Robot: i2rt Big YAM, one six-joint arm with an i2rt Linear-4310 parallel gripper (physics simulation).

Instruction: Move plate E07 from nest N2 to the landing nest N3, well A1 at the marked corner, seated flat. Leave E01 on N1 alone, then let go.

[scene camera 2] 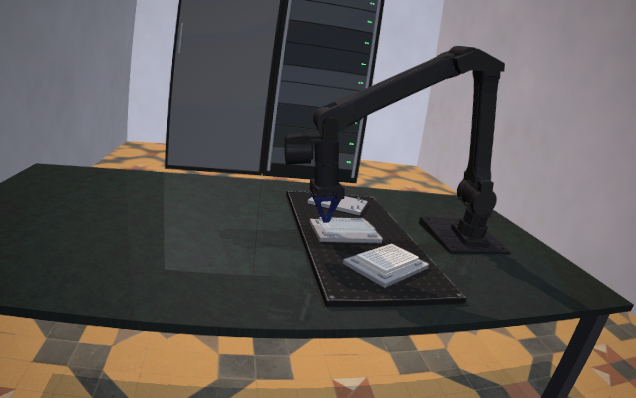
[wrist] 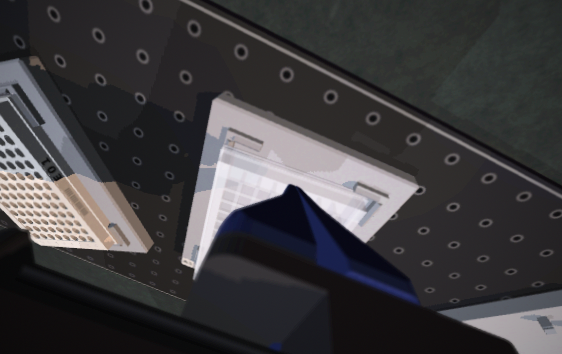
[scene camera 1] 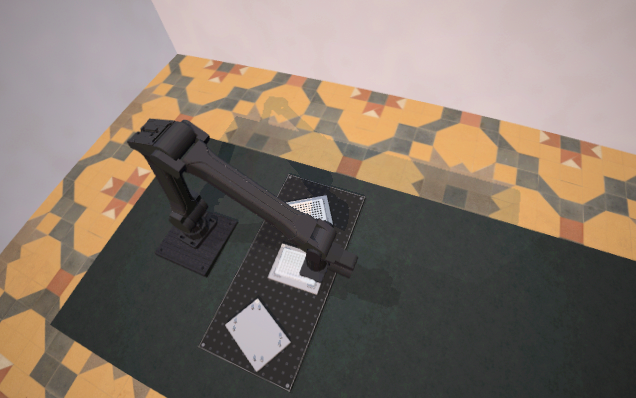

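A clear plate (scene camera 1: 290, 261) (scene camera 2: 352, 225) (wrist: 234, 196) lies in the middle nest (scene camera 1: 314, 290) (scene camera 2: 350, 240) (wrist: 310, 136); its label is not readable. Plate E01 (scene camera 1: 315, 210) (scene camera 2: 389, 256) (wrist: 45, 200) sits on its nest (scene camera 1: 328, 215) (scene camera 2: 385, 281) (wrist: 74, 147), nearest in scene camera 2. The third nest (scene camera 1: 257, 335) (scene camera 2: 345, 204) (wrist: 505, 322) holds no plate. My gripper (scene camera 2: 326, 220) (wrist: 289, 195) is shut with nothing between its blue fingers. Its tips are at or just above one side of the clear plate; contact is unclear. The gripper hides part of that plate in the wrist view.
All three nests stand on a perforated black board (scene camera 1: 212, 337) (scene camera 2: 332, 295) (wrist: 320, 112) with a thin raised-looking edge. The arm's base (scene camera 1: 175, 250) (scene camera 2: 440, 235) stands beside it on the dark green table (scene camera 1: 450, 310) (scene camera 2: 150, 250). A server cabinet (scene camera 2: 222, 90) stands behind.
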